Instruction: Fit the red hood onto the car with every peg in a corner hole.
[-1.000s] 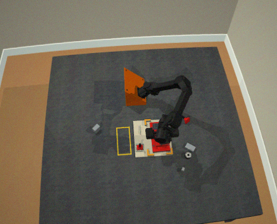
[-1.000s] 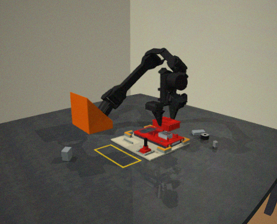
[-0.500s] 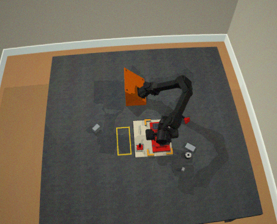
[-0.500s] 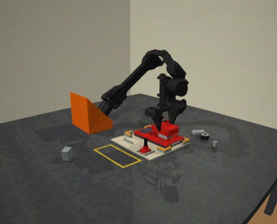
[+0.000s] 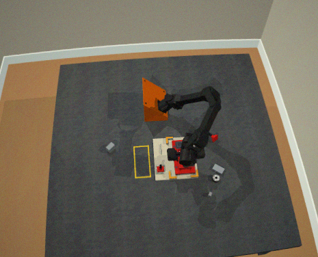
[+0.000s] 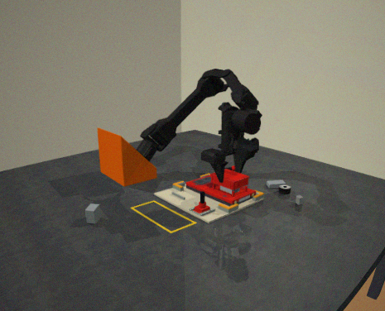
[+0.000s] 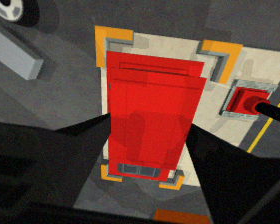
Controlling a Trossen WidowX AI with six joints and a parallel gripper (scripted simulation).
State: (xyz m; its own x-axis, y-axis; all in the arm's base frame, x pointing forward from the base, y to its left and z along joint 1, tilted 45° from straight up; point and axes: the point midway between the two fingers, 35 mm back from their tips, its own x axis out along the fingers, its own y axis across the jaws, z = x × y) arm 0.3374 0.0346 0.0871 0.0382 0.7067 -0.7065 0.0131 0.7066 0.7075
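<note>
Now: the grey engine block 3 cm below my gripper tip and 1 cm to the left of it. Also, from my gripper tip: red hood: right at my gripper tip.
</note>
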